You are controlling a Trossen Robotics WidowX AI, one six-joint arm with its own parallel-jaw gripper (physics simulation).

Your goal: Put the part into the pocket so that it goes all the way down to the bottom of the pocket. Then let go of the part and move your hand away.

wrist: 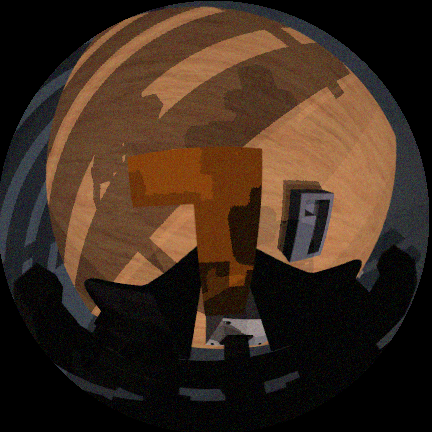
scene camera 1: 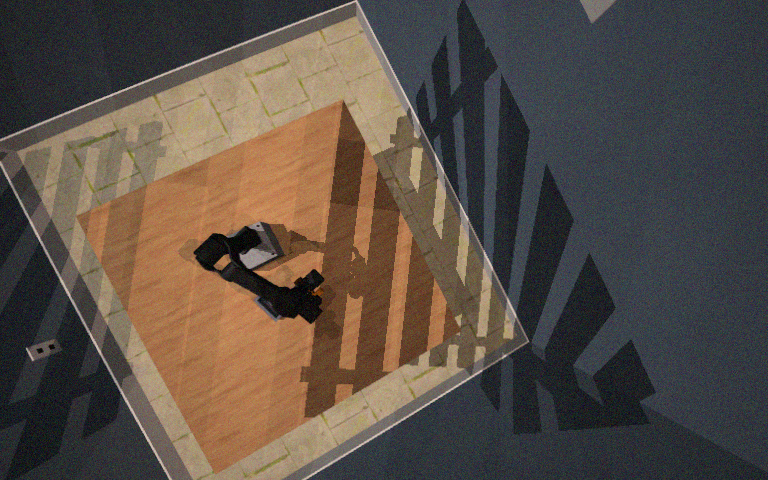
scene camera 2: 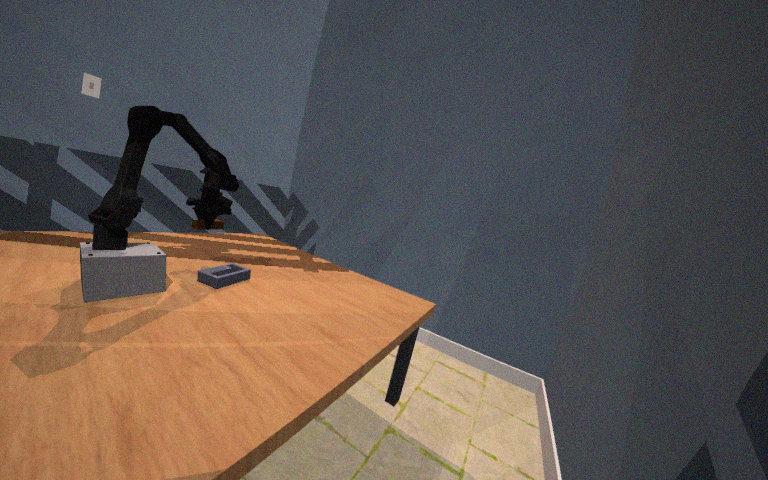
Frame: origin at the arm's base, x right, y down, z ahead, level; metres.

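Seen in the pictures: gripper, fingertip midpoint: (wrist: 221,249) (scene camera 1: 305,286) (scene camera 2: 205,228); arm's base at its link origin: (wrist: 235,339) (scene camera 1: 251,239) (scene camera 2: 109,247).
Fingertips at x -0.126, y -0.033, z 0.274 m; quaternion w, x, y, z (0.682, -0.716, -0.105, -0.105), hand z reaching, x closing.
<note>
Offsets run from my fingertips to a thing's top centre. Level surfaces: height alone.
The part @(dx -0.018, dy -0.031, dz +0.008 m) (scene camera 1: 318,292) (scene camera 2: 207,224) (wrist: 225,175) is an orange L-shaped piece. My gripper (scene camera 2: 208,219) (wrist: 221,249) is shut on its long leg, and its short leg points left in the wrist view. The part hangs in the air above the table. The pocket is in a blue-grey block @(dx +0.191, dy +0.102, dz +0.015 m) (scene camera 1: 267,307) (scene camera 2: 233,279) (wrist: 294,220) that lies flat on the table. In the wrist view the block is to the right of the part and apart from it. The arm covers much of the block in scene camera 1. The pocket's opening shows dark, and its bottom is hard to make out.
The arm's grey base box (scene camera 1: 263,259) (scene camera 2: 124,275) (wrist: 254,327) stands on the wooden table @(dy +0.138 m) (scene camera 1: 198,367) (scene camera 2: 283,350) (wrist: 350,150), near the block. Striped shadows cross the table top. The table's right corner and edge show in scene camera 2.
</note>
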